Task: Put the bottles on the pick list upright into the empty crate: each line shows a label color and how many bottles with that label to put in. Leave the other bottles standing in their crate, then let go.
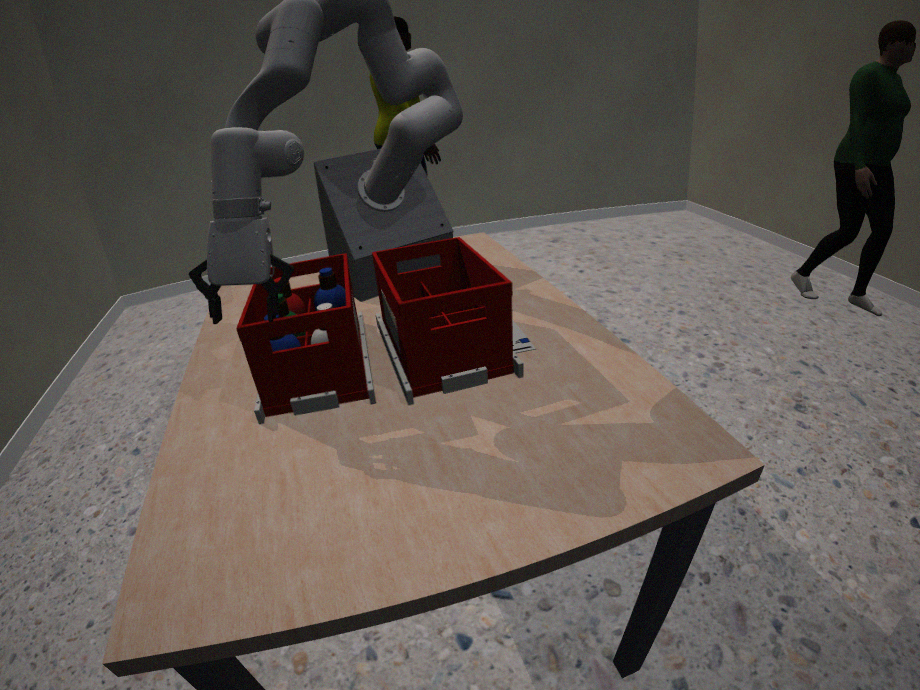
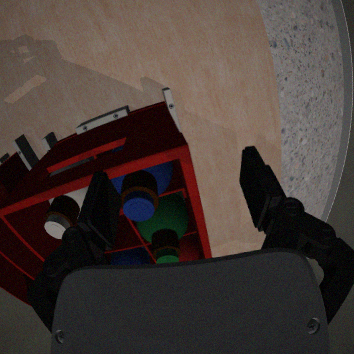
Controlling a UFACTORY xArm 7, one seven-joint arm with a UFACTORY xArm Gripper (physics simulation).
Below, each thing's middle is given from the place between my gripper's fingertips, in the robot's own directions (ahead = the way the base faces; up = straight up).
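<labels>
Green bottle (image 2: 169, 221): 90 mm below my hand, 40 mm to the left of it, 120 mm behind it.
</labels>
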